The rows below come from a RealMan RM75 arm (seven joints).
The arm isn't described. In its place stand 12 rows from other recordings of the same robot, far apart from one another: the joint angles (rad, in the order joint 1, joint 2, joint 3, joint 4, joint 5, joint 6, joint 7), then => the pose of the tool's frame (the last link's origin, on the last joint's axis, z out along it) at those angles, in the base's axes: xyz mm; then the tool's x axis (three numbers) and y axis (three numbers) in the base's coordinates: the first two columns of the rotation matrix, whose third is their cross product.
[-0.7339 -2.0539 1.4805 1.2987 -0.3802 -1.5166 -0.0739] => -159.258 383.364 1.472 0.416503 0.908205 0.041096 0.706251 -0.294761 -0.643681
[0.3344 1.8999 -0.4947 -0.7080 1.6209 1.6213 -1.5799] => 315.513 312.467 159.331 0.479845 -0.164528 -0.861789 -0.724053 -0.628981 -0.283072
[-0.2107 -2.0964 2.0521 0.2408 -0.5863 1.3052 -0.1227] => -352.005 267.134 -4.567 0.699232 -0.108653 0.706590 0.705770 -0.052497 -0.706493
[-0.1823 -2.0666 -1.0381 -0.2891 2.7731 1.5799 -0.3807] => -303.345 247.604 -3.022 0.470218 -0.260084 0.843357 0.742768 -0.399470 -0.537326
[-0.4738 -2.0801 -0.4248 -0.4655 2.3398 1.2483 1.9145] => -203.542 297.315 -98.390 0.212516 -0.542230 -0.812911 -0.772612 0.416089 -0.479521
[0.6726 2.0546 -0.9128 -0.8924 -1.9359 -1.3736 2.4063] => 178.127 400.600 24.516 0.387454 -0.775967 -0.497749 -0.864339 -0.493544 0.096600
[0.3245 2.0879 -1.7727 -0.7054 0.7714 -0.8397 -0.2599] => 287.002 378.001 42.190 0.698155 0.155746 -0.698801 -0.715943 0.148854 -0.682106
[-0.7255 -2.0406 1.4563 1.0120 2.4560 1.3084 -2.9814] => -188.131 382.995 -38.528 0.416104 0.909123 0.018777 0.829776 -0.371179 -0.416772
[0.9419 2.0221 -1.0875 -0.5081 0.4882 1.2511 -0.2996] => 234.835 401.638 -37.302 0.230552 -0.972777 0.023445 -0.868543 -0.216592 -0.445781
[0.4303 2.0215 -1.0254 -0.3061 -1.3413 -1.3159 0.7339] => 302.662 314.622 -24.807 0.815894 -0.062131 -0.574854 -0.393474 -0.788155 -0.473276
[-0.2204 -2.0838 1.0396 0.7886 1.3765 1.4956 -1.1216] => -269.008 289.079 20.040 0.704689 0.051410 0.707651 0.418104 -0.835894 -0.355627
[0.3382 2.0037 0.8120 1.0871 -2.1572 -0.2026 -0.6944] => 185.015 327.477 -112.295 0.921689 -0.109233 -0.372234 -0.355214 -0.623321 -0.696630
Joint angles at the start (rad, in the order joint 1, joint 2, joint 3, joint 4, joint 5, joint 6, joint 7):
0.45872, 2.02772, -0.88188, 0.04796, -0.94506, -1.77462, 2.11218
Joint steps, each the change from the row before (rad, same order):
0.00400, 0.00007, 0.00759, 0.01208, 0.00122, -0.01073, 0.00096
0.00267, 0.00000, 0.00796, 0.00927, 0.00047, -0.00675, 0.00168
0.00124, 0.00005, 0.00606, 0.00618, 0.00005, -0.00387, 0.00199
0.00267, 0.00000, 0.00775, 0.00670, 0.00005, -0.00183, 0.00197
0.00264, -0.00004, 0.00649, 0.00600, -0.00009, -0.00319, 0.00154
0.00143, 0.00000, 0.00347, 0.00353, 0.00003, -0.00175, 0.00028
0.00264, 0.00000, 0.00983, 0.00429, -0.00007, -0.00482, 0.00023
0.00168, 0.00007, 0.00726, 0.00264, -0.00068, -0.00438, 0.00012
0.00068, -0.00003, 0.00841, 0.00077, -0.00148, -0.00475, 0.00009
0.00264, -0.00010, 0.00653, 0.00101, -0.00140, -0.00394, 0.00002
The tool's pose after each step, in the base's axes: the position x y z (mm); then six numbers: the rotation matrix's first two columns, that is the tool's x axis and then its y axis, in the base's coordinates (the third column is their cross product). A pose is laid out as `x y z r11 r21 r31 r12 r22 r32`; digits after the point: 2 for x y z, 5 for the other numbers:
279.78 282.66 9.17 -0.61970 -0.63542 -0.46067 -0.42250 -0.22457 0.87810
279.32 282.31 9.36 -0.62615 -0.63316 -0.45503 -0.41287 -0.22582 0.88235
279.21 281.99 9.48 -0.63156 -0.63098 -0.45056 -0.40615 -0.22577 0.88548
278.99 282.28 9.57 -0.63779 -0.62773 -0.44629 -0.39969 -0.22556 0.88846
278.55 282.45 9.72 -0.64227 -0.62592 -0.44240 -0.39324 -0.22635 0.89114
278.32 282.51 9.76 -0.64465 -0.62477 -0.44057 -0.38997 -0.22693 0.89242
277.69 282.97 10.62 -0.64850 -0.62148 -0.43956 -0.38288 -0.23278 0.89399
277.14 283.19 11.29 -0.65062 -0.61972 -0.43891 -0.37744 -0.23763 0.89503
276.73 283.35 12.32 -0.65220 -0.61755 -0.43962 -0.37242 -0.24409 0.89539
275.83 283.98 13.08 -0.65212 -0.61742 -0.43993 -0.36790 -0.24967 0.89572

